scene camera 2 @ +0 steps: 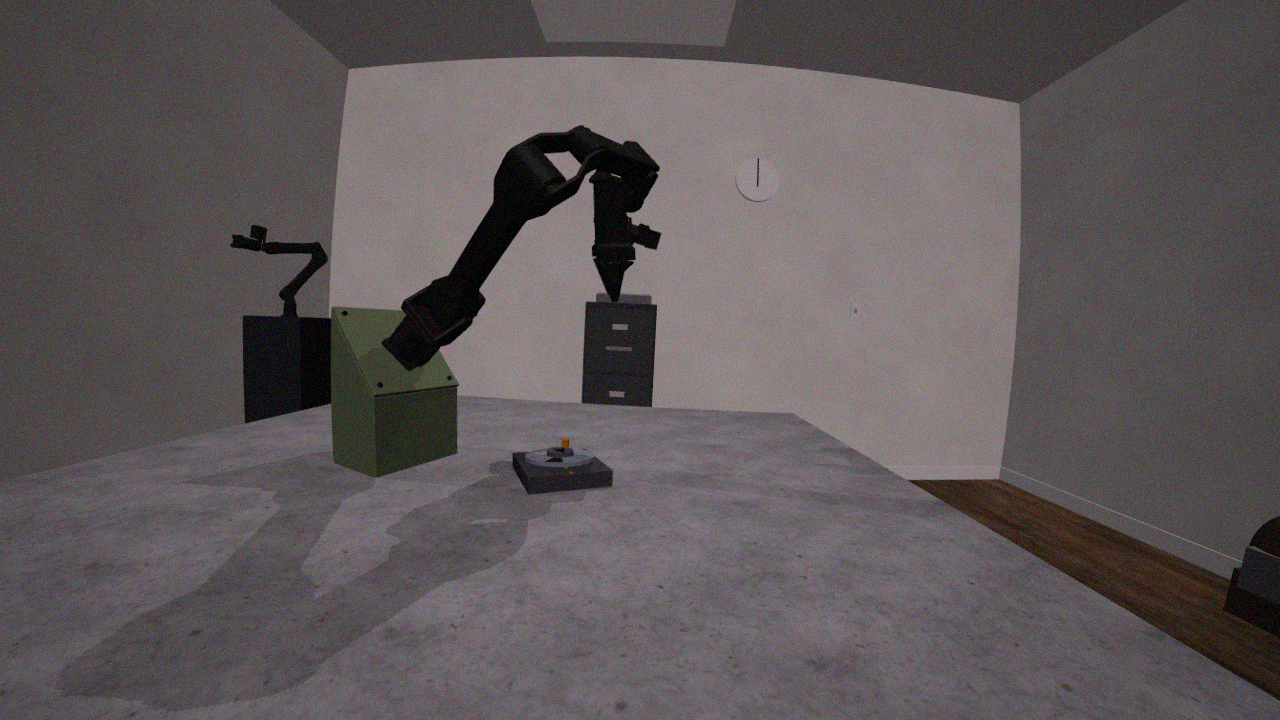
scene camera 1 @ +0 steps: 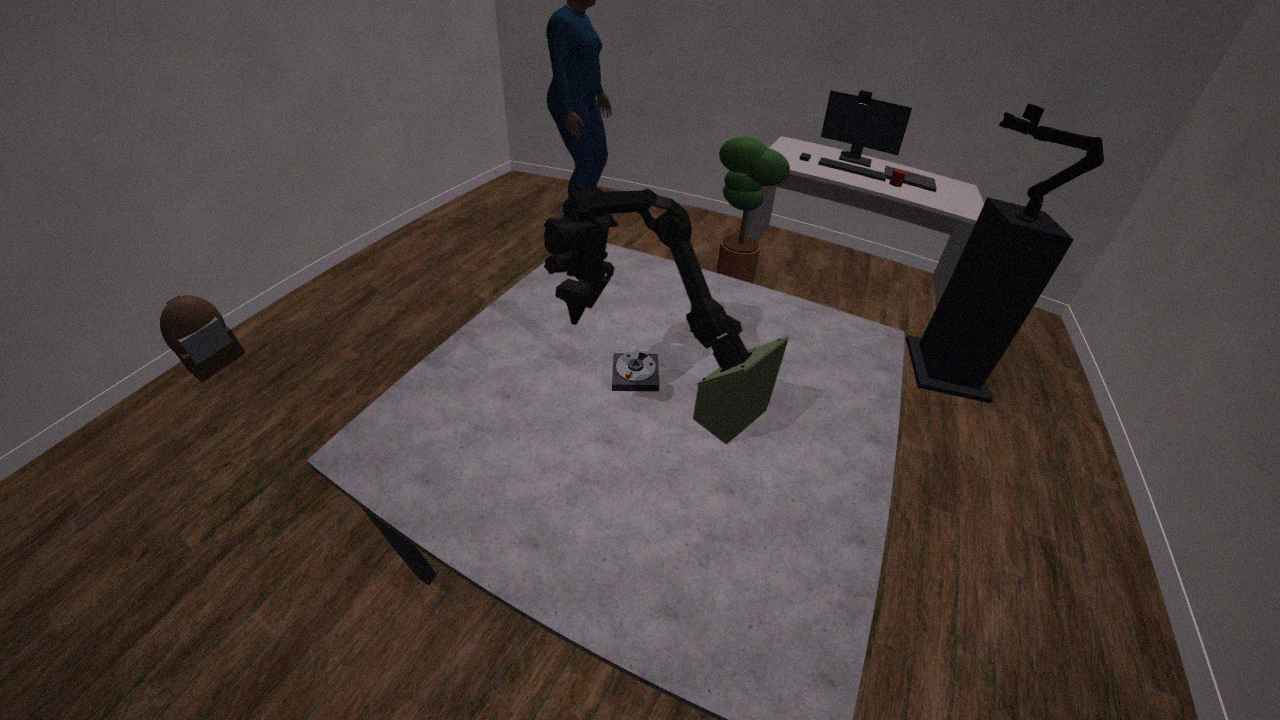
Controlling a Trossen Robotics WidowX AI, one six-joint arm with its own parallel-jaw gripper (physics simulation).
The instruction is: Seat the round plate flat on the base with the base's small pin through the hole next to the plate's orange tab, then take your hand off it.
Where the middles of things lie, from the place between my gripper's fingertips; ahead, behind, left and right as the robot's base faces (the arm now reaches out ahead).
My hand is 25 cm above the round light-grey plate [scene camera 1: 622, 369], 15 cm to the left of it and 8 cm past it. From my hand the other things lie so: dark square base [scene camera 2: 536, 479] 27 cm below, 15 cm to the right, 8 cm behind.
